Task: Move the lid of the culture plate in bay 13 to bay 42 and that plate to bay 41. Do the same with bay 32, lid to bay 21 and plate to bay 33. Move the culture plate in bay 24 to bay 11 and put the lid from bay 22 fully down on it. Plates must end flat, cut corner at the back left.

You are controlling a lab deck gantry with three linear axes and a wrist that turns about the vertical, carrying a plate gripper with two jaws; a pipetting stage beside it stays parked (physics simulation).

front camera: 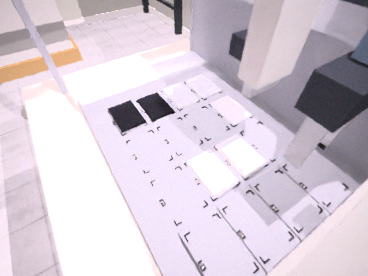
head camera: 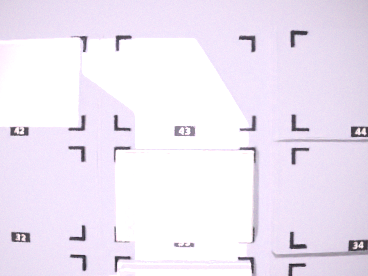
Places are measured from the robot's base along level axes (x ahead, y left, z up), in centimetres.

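Pixels of known places: gripper, between the fingertips: (front camera: 304, 152); robot's base, origin of its link: (front camera: 108, 112).
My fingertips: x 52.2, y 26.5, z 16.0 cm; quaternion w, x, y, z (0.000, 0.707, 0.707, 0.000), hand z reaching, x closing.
Observation:
For each thing: its top centre in the pictures, then the offset to it from my fingertips. "pt": a spot on its surface instead.
- white lid, centre of its top: (head camera: 15, 82) (front camera: 230, 108) dx -29.4, dy +9.9, dz -15.2 cm
- bay 41, a spot on its surface: (front camera: 204, 86) pt dx -44.3, dy +9.5, dz -14.6 cm
- bay 31, a spot on its surface: (front camera: 181, 95) pt dx -44.5, dy -1.0, dz -14.6 cm
My gripper (front camera: 307, 154) is open and empty, above the deck's right side in the front view; its jaws do not show in the head view. A white plate (front camera: 242, 156) (head camera: 184, 195) lies flat in bay 33. A white lid (front camera: 231, 110) (head camera: 40, 82) lies in bay 42. White plates stand at the back in bay 41 (front camera: 204, 86) and bay 31 (front camera: 181, 95). A black lid (front camera: 155, 107) lies in bay 21. Another black lid (front camera: 127, 116) lies on a plate in bay 11, whose pale edge shows below it. Glare hides the white pieces' cut corners.
Another white plate (front camera: 212, 172) (head camera: 184, 269) lies in bay 23, beside the one in bay 33. The pale column of the pipetting stage (front camera: 277, 45) hangs behind my gripper. Thin raised dividers run between bays at the deck's near end.

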